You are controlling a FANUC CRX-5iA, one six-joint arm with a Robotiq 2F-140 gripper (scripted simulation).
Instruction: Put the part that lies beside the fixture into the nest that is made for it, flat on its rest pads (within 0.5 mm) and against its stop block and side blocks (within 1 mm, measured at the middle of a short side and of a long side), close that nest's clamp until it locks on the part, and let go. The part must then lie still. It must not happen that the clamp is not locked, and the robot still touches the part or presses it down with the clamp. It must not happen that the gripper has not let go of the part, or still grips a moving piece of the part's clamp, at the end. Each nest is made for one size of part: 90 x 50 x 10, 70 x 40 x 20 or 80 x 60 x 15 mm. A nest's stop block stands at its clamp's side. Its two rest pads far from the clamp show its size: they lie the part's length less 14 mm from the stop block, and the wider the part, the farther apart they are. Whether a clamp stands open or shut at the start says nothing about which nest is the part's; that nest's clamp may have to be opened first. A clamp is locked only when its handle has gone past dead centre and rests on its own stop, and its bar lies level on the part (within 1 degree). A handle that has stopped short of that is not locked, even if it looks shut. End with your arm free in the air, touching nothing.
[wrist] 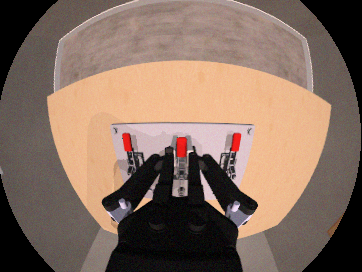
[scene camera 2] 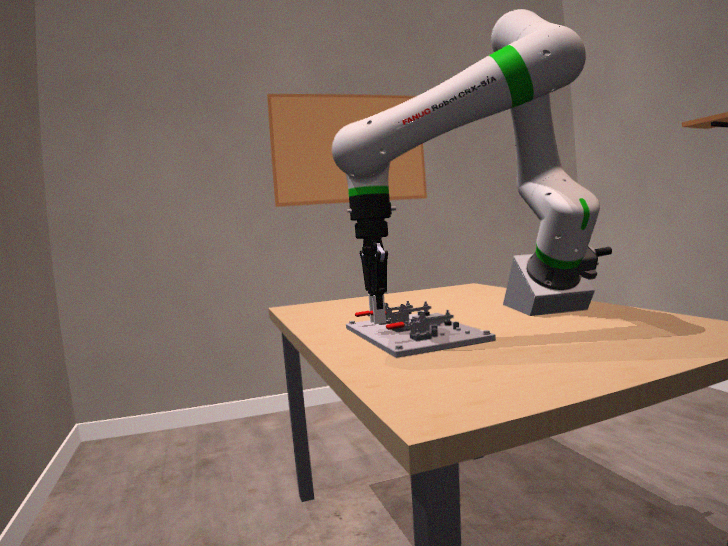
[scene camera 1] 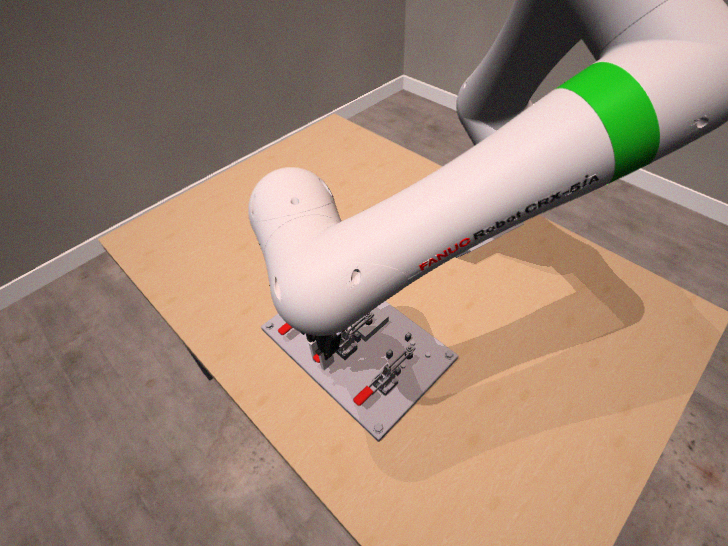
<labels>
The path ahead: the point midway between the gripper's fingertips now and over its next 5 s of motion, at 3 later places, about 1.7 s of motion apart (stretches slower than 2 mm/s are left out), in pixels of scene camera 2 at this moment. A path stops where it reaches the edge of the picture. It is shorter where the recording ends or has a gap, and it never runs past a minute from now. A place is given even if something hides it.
My gripper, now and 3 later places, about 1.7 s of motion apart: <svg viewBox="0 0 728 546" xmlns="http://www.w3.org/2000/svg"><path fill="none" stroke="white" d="M378 322L376 307L376 303L377 308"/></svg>
</labels>
